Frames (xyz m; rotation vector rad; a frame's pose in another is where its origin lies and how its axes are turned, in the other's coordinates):
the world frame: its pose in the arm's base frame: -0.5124 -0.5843 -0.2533 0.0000 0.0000 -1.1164
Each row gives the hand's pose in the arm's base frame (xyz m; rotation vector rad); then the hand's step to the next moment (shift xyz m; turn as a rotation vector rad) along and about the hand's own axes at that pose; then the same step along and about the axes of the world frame.
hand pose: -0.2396 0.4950 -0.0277 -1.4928 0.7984 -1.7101
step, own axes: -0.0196 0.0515 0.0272 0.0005 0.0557 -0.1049
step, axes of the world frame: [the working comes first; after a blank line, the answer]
step, axes of the arm's base frame: 0.0344 -0.0118 -0.0495 -0.0973 -0.0316 -0.0603

0.0257 0.0258 -0.0495 -0.0143 -0.1013 -0.0603
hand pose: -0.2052 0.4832 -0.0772 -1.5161 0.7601 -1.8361
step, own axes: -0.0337 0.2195 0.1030 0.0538 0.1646 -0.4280
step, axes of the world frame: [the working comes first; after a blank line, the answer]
step, axes of the arm's base frame: 0.1297 -0.1172 -0.1713 -0.4111 -0.1292 -0.1658

0.1623 0.0651 -0.1713 -0.0643 -0.4261 -0.1658
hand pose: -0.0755 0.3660 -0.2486 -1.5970 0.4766 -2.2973
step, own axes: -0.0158 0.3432 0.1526 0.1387 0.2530 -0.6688
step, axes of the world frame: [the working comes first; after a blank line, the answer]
step, axes of the arm's base frame: 0.1684 -0.3167 -0.1124 -0.6609 -0.2214 -0.2114

0.3585 0.0123 -0.1124 -0.0911 -0.6911 -0.2114
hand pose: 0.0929 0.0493 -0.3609 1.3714 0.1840 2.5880
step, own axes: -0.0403 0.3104 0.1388 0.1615 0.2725 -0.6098
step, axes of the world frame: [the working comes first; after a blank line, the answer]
step, axes of the arm's base frame: 0.0988 -0.3091 0.1092 -0.6269 -0.2341 -0.1560

0.3211 -0.0470 0.1092 -0.0648 -0.6661 -0.1560
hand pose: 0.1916 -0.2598 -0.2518 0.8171 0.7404 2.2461
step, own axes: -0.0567 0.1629 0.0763 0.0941 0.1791 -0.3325
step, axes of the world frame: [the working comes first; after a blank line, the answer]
step, axes of the arm's base frame: 0.0295 -0.1236 0.1394 -0.3566 -0.1431 -0.0624

0.1240 -0.0277 0.1394 -0.0280 -0.3832 -0.0624
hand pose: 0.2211 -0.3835 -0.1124 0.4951 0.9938 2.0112
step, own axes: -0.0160 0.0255 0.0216 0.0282 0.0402 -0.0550
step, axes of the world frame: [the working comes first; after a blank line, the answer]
step, axes of the arm's base frame: 0.0104 -0.0118 0.0335 -0.0717 -0.0172 -0.0021

0.0152 0.0042 0.0335 -0.0160 -0.0719 -0.0021
